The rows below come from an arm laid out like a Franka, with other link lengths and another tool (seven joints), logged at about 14 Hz.
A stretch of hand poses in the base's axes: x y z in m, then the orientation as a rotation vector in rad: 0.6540 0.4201 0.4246 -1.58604 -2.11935 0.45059; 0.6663 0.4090 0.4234 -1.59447 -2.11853 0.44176; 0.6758 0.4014 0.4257 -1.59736 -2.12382 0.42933; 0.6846 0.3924 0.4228 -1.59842 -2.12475 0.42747; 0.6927 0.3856 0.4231 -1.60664 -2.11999 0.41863; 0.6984 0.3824 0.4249 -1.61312 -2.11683 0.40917; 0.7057 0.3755 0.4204 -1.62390 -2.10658 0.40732; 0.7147 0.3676 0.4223 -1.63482 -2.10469 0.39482; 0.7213 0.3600 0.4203 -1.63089 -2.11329 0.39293; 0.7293 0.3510 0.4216 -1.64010 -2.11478 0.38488; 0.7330 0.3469 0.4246 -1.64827 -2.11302 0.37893; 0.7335 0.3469 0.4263 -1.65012 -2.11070 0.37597; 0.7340 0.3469 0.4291 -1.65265 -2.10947 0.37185; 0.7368 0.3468 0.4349 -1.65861 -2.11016 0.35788; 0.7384 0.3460 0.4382 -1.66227 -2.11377 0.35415; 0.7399 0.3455 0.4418 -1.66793 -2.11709 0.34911; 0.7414 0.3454 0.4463 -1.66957 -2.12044 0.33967; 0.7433 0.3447 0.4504 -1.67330 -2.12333 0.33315
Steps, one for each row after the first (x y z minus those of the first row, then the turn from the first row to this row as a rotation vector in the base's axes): 0.0123 -0.0111 -0.0012 0.00202 -0.00645 -0.00609; 0.0218 -0.0187 0.0011 0.00718 -0.01539 -0.00698; 0.0306 -0.0277 -0.0018 0.00762 -0.01714 -0.00733; 0.0387 -0.0345 -0.0015 0.01076 -0.02085 -0.01538; 0.0444 -0.0377 0.0003 0.01462 -0.02500 -0.02186; 0.0517 -0.0446 -0.0042 0.01359 -0.02416 -0.03271; 0.0607 -0.0525 -0.0023 0.01690 -0.03250 -0.04114; 0.0673 -0.0601 -0.0043 0.01758 -0.03689 -0.03507; 0.0753 -0.0691 -0.0030 0.01793 -0.04521 -0.04004; 0.0790 -0.0732 0.0000 0.01831 -0.05016 -0.04586; 0.0795 -0.0732 0.0017 0.01992 -0.05051 -0.04850; 0.0800 -0.0732 0.0045 0.02164 -0.05233 -0.05109; 0.0828 -0.0733 0.0103 0.02735 -0.06045 -0.05604; 0.0844 -0.0741 0.0136 0.02694 -0.06598 -0.05647; 0.0859 -0.0746 0.0172 0.02646 -0.07279 -0.05820; 0.0874 -0.0747 0.0217 0.03058 -0.07901 -0.05888; 0.0893 -0.0754 0.0258 0.03202 -0.08504 -0.06022
